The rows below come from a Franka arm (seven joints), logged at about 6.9 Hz.
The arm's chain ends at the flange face. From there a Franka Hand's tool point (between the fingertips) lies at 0.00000 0.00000 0.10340 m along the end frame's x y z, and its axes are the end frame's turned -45 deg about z.
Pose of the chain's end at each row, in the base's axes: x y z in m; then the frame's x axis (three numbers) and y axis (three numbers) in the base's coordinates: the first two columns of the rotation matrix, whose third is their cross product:
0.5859 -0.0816 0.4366 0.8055 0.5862 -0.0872 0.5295 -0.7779 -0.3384
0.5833 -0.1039 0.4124 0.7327 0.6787 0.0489 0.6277 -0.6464 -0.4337
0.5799 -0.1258 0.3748 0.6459 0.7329 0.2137 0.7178 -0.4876 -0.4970
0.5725 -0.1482 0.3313 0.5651 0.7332 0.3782 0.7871 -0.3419 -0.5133
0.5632 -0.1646 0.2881 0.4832 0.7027 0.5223 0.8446 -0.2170 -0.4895
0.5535 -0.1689 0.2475 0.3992 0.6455 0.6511 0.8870 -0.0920 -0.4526
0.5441 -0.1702 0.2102 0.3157 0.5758 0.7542 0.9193 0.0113 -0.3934
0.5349 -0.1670 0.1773 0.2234 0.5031 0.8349 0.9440 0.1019 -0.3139
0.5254 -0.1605 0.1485 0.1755 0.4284 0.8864 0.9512 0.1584 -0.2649
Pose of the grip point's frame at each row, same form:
0.5584 -0.0582 0.3397 0.1952 0.9646 0.1776 0.9440 -0.1356 -0.3009
0.5561 -0.0679 0.3194 0.0742 0.9370 0.3412 0.9619 0.0228 -0.2721
0.5530 -0.0767 0.2878 -0.0508 0.8630 0.5025 0.9643 0.1735 -0.2003
0.5470 -0.0874 0.2517 -0.1570 0.7602 0.6304 0.9561 0.2767 -0.0955
0.5394 -0.0945 0.2159 -0.2555 0.6503 0.7155 0.9389 0.3434 0.0232
0.5295 -0.0905 0.1845 -0.3449 0.5215 0.7804 0.9095 0.3914 0.1404
0.5198 -0.0857 0.1558 -0.4268 0.3992 0.8115 0.8733 0.4151 0.2551
0.5098 -0.0783 0.1305 -0.5095 0.2837 0.8123 0.8255 0.4278 0.3684
0.4991 -0.0685 0.1092 -0.5485 0.1909 0.8141 0.7967 0.4149 0.4395

